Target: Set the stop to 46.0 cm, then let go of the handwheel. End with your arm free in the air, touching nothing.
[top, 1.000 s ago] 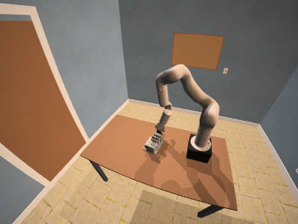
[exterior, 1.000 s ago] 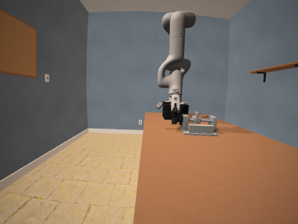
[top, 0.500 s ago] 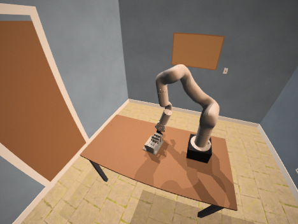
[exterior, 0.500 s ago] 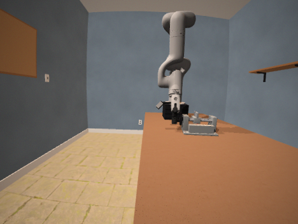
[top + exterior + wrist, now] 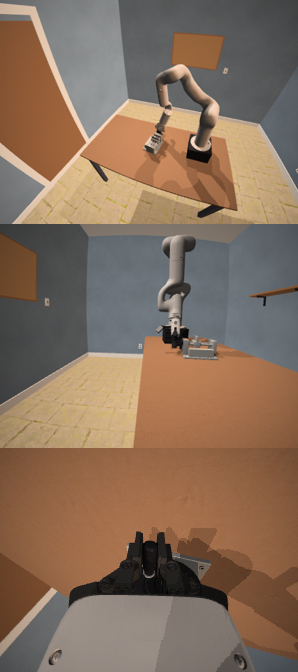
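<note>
My gripper is now 10 mm to the right of the dark round handwheel handle. From my hand the other things lie so: black handwheel: 20 mm to the left.
</note>
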